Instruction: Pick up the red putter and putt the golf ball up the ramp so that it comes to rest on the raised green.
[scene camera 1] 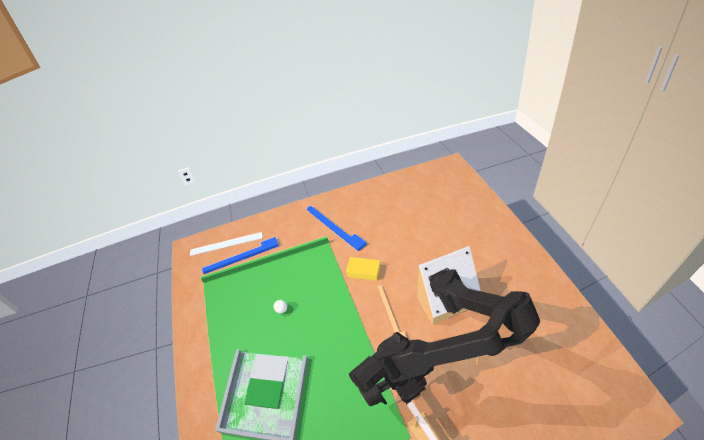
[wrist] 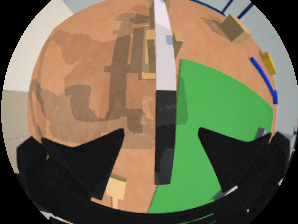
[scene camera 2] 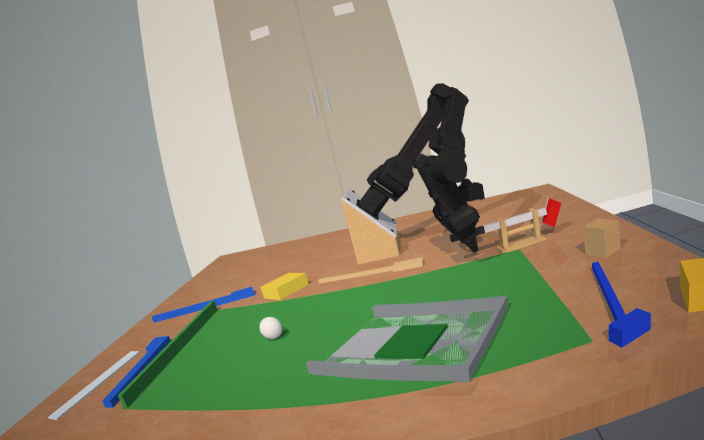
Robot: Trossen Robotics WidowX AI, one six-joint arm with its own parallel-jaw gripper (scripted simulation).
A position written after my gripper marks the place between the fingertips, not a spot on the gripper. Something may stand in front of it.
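I see a green mat (scene camera 2: 228, 364), which scene camera 1 shows me too (scene camera 1: 321, 322). A yellow block (scene camera 2: 287, 284) and a blue stick (scene camera 2: 199, 306) are visible to me as well. There is a blue mallet (scene camera 2: 626, 328), though in scene camera 1 the mallet is out of frame. I can also see a tan cube (scene camera 2: 602, 237); the cube, too, is out of frame in scene camera 1. As for my gripper (scene camera 2: 470, 247), it is open and holds nothing, and I find the gripper again in scene camera 1 (scene camera 1: 400, 394) and in the wrist view (wrist: 162, 132).
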